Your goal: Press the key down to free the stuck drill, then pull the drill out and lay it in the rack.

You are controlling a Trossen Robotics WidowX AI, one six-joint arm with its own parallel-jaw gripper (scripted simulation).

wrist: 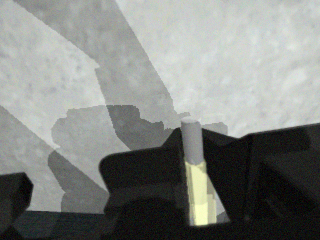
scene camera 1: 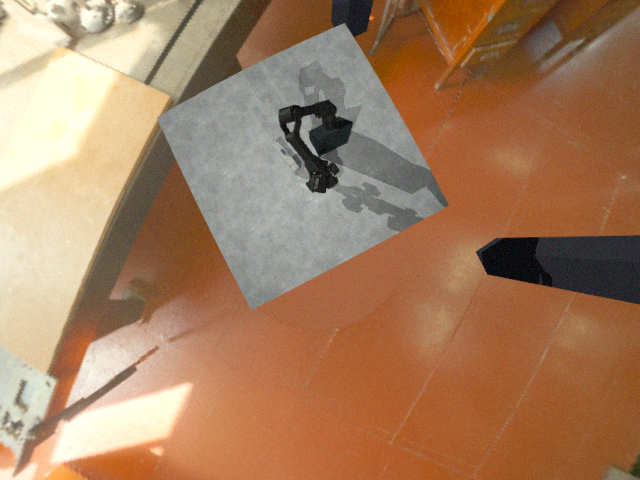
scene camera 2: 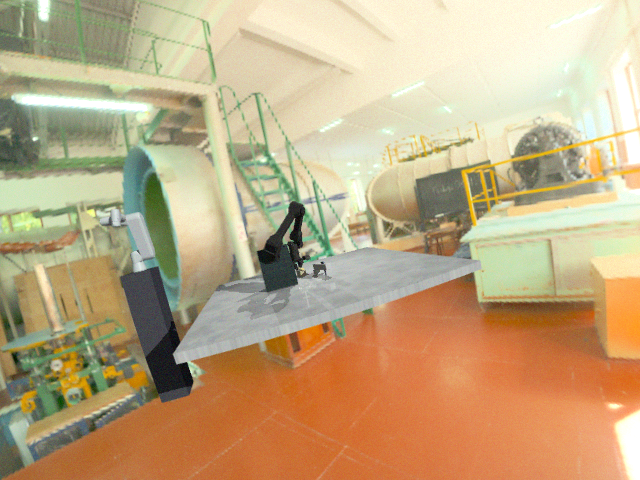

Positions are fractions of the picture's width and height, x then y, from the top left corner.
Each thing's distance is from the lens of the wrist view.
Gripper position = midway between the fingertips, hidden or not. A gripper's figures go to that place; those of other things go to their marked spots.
my gripper (wrist: 0.58,0.55): 0.12 m
drill (wrist: 0.61,0.69): 0.08 m
